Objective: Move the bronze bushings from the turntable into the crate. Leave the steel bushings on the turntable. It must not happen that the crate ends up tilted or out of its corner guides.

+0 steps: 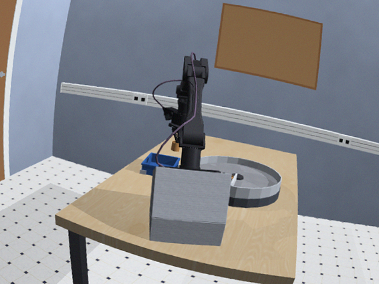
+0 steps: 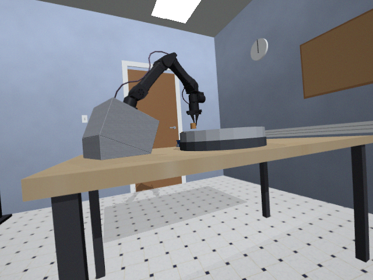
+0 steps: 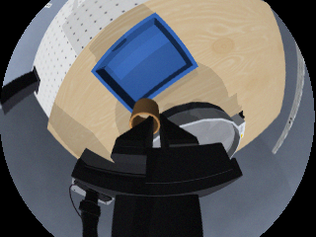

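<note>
Right now the blue crate is 10 mm ahead of my hand, 70 mm to the left of it and 120 mm below it. Round my hand: grey turntable 290 mm to the right, 100 mm below.
</note>
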